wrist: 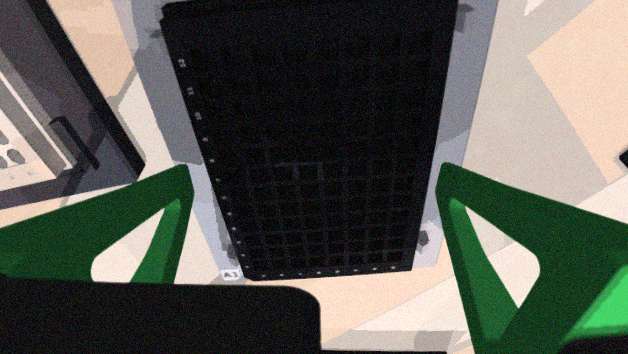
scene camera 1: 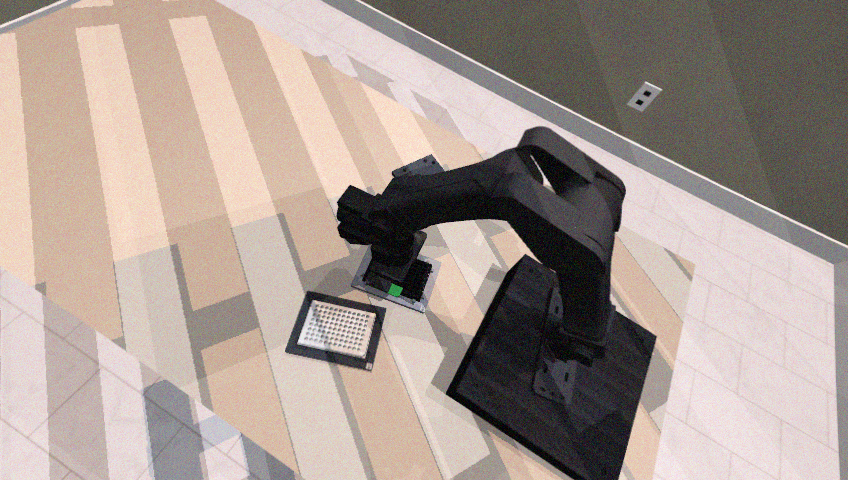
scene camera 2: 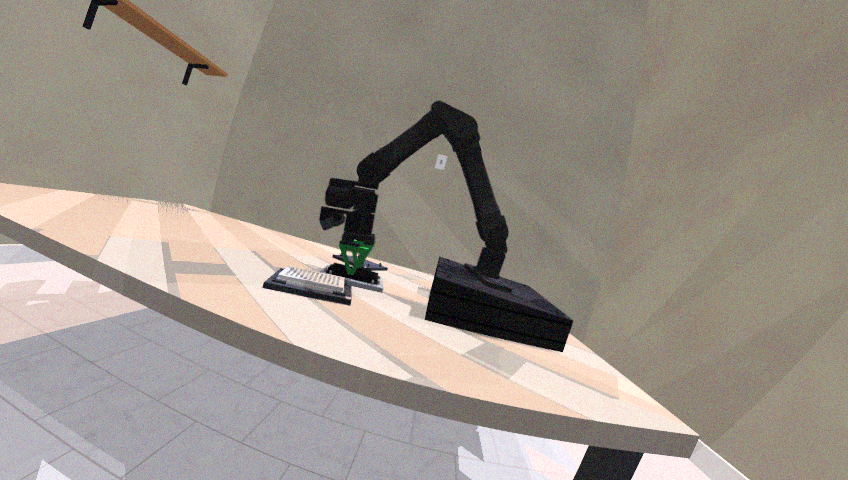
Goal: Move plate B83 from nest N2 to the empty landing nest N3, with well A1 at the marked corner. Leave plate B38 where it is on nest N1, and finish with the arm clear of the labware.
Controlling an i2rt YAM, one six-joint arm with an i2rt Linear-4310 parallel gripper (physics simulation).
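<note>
A black well plate (scene camera 1: 423,278) (scene camera 2: 371,277) (wrist: 320,125) sits on the light grey nest (scene camera 1: 417,306) (scene camera 2: 373,287) (wrist: 470,75); the nest's A1 label (wrist: 231,274) is by the plate's lower-left corner in the wrist view. My gripper (scene camera 1: 397,286) (scene camera 2: 352,271) (wrist: 314,177) is open over this plate, green fingers beside its long sides, with gaps. A white well plate (scene camera 1: 336,327) (scene camera 2: 312,278) (wrist: 22,172) sits on a dark nest (scene camera 1: 377,333) (scene camera 2: 306,293) (wrist: 107,125). The empty dark nest (scene camera 1: 416,166) (scene camera 2: 379,266) is partly hidden behind the arm. Plate and nest numbers are unreadable.
The arm stands on a black base block (scene camera 1: 505,368) (scene camera 2: 493,315), to the right of the nests in both scene views. The forearm reaches over the empty nest's side in scene camera 1. A wooden shelf (scene camera 2: 160,35) is on the wall, far from the arm.
</note>
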